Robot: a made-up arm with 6 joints. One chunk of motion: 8 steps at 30 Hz.
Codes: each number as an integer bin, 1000 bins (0 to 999) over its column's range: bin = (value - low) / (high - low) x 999, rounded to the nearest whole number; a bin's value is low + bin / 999 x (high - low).
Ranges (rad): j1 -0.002..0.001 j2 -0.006..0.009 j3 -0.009..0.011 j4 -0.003..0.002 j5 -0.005..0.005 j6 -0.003..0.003
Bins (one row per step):
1: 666 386 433 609 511 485
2: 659 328 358 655 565 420
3: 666 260 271 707 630 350
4: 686 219 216 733 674 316
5: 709 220 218 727 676 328
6: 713 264 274 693 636 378
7: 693 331 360 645 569 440
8: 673 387 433 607 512 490
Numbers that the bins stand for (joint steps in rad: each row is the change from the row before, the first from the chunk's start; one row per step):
1: 0.00000 -0.00020 -0.00033 0.00005 0.00012 -0.00009
2: -0.00002 -0.00108 -0.00183 0.00028 0.00066 -0.00048
3: 0.00000 -0.00210 -0.00357 0.00054 0.00131 -0.00090
4: 0.00006 -0.00271 -0.00468 0.00067 0.00175 -0.00110
5: 0.00013 -0.00270 -0.00464 0.00064 0.00177 -0.00103
6: 0.00014 -0.00204 -0.00351 0.00047 0.00137 -0.00073
7: 0.00008 -0.00103 -0.00179 0.00023 0.00070 -0.00036
8: 0.00002 -0.00019 -0.00033 0.00004 0.00013 -0.00006

